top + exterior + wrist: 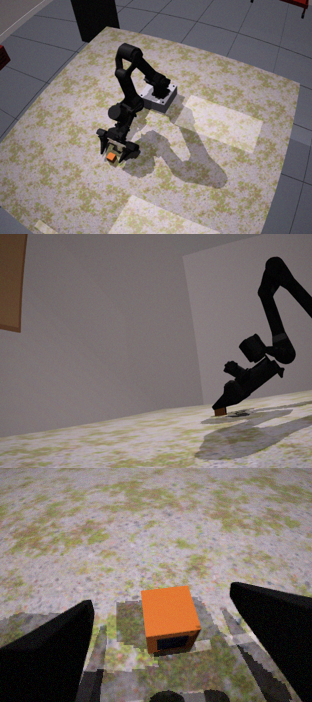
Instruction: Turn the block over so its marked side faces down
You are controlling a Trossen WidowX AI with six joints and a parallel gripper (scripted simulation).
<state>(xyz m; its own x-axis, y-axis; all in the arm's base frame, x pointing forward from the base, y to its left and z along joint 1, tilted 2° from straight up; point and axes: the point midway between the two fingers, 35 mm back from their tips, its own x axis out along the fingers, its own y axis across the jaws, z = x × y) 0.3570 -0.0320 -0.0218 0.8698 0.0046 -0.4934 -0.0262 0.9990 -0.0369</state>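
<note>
Right now my gripper tip is 2 cm past the small orange block and 1 cm above it.
</note>
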